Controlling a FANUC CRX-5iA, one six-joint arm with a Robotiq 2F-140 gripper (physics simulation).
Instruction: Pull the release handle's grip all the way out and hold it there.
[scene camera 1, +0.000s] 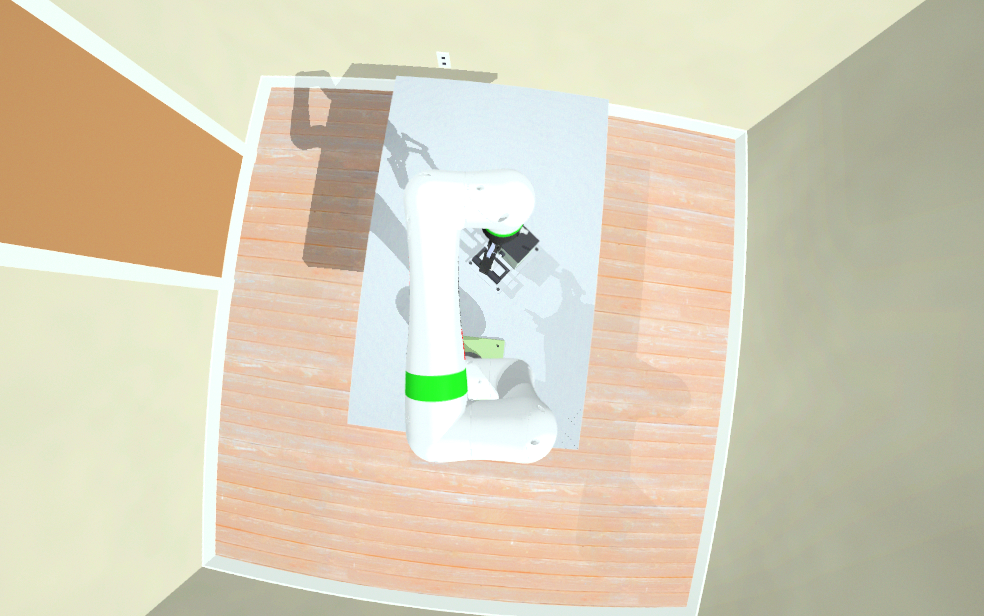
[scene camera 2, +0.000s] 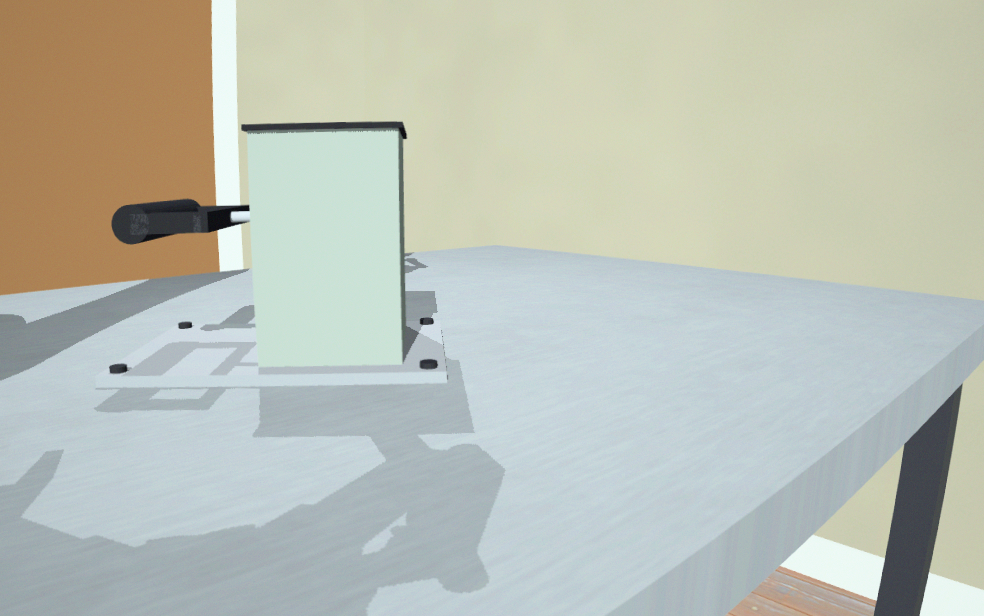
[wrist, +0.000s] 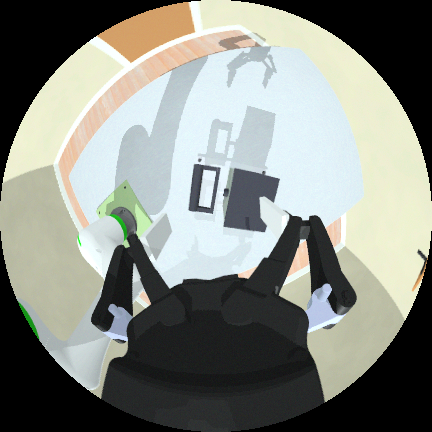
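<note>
The release handle is a black rectangular frame with a thick round grip (scene camera 1: 481, 271) (scene camera 2: 131, 223) (wrist: 196, 188). It sticks out sideways from a pale green box (scene camera 2: 326, 246) with a dark lid (scene camera 1: 526, 243) (wrist: 252, 200). A short light rod (scene camera 2: 239, 216) shows between frame and box. My gripper (wrist: 213, 214) is open, with nothing between its wide-spread fingers. It hangs above the box and handle. In the wrist view, the handle lies beyond the fingertips, between their lines, and the right pad overlaps the lid. In scene camera 1, the arm and gripper partly cover the box. The gripper does not show in scene camera 2.
The box stands on a pale base plate (scene camera 2: 174, 380) with dark bolts, on the grey table (scene camera 1: 559, 138) (scene camera 2: 726, 363) (wrist: 310, 110). The white arm (scene camera 1: 435, 290) reaches over the table from its green mounting plate (scene camera 1: 485, 345) (wrist: 131, 192). Arm and gripper shadows cross the tabletop.
</note>
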